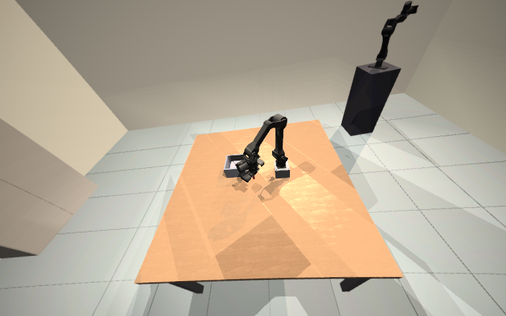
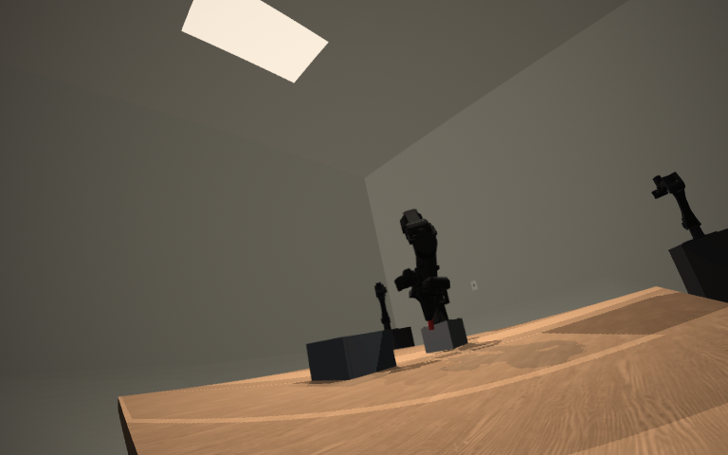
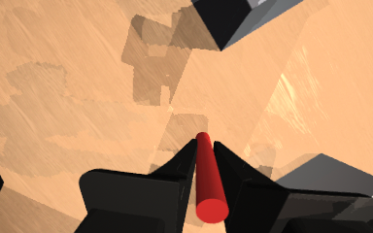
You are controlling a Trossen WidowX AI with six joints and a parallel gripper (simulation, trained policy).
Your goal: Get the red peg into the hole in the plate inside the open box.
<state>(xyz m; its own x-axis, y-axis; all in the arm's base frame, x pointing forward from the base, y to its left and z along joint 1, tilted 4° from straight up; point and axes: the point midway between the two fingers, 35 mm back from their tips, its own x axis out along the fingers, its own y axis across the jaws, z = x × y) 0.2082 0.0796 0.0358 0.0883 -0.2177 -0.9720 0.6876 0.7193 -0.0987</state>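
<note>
My gripper tip is 130 mm short of the grey box, 180 mm to the left of it and 70 mm above it. The rest, counted from my gripper tip: red peg (10 mm above).
</note>
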